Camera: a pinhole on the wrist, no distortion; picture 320 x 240 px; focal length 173.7 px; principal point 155.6 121.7 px. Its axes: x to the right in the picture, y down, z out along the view. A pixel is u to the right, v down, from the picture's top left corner.
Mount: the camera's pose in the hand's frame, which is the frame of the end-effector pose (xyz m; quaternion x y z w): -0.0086 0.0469 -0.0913 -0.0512 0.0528 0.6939 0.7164
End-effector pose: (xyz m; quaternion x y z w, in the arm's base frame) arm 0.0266 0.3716 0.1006 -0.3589 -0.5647 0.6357 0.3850
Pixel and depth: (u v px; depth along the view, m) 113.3 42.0 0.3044
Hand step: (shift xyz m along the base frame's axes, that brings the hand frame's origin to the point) -0.2558 0.0180 0.0066
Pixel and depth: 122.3 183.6 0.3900
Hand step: -0.2090 -0.2697 0.0007
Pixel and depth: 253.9 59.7 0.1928
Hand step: -0.1183 0.0090 -0.1725
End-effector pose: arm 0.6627 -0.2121 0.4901 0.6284 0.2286 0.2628 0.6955
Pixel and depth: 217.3 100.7 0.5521
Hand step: 0.3018 -0.2546 0.3636
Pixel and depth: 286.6 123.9 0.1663
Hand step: 0.0157 -0.0312 0.2000
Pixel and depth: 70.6 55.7 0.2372
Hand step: 0.1665 -0.0720 -0.0178
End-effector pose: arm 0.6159 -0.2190 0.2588 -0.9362 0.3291 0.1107 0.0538
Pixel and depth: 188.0 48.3 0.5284
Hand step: -0.0395 -0.2276 -0.4637
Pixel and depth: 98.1 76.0 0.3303
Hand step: 0.0245 0.0096 -0.2619
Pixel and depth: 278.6 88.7 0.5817
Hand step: -0.3203 -0.4142 -0.4543
